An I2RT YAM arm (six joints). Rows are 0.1 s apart.
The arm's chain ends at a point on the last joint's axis. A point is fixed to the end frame.
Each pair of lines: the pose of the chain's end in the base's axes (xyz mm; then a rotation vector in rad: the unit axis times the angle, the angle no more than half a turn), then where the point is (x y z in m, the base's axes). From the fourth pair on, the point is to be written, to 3 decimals.
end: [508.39 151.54 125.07 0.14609 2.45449 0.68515]
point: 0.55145 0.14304 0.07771
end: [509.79 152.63 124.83 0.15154 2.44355 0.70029]
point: 0.55314 0.14468 0.07764
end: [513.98 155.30 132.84 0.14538 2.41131 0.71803]
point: 0.55868 0.14815 0.08680
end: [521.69 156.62 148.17 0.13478 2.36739 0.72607]
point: 0.568 0.150 0.104
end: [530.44 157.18 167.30 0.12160 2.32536 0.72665]
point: 0.579 0.151 0.125
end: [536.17 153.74 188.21 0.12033 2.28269 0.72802]
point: 0.586 0.147 0.148
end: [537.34 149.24 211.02 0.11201 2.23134 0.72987]
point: 0.589 0.143 0.173
